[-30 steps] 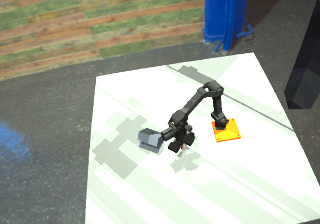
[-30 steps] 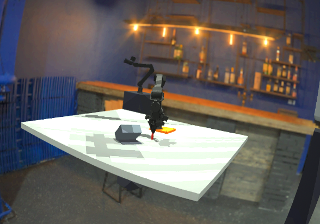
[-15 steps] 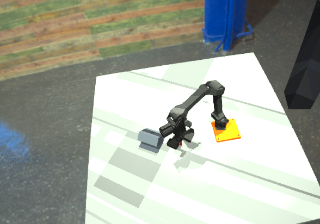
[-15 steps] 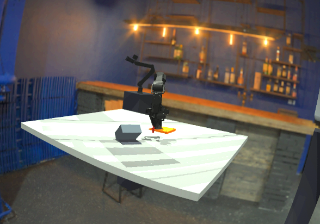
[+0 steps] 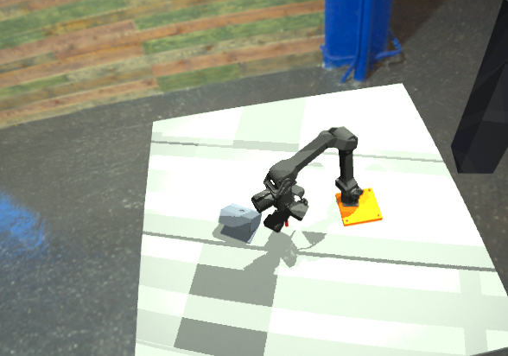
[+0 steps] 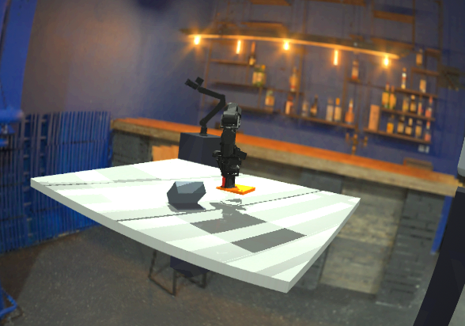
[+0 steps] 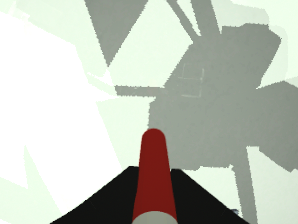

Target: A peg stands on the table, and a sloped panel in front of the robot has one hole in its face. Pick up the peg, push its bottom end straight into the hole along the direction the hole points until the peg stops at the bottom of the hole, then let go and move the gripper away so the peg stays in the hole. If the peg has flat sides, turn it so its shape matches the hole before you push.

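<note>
Right now the sloped panel is 180 mm ahead of my gripper tip, 40 mm to the right of it and 70 mm below it. Round my gripper tip: red peg 20 mm above.
</note>
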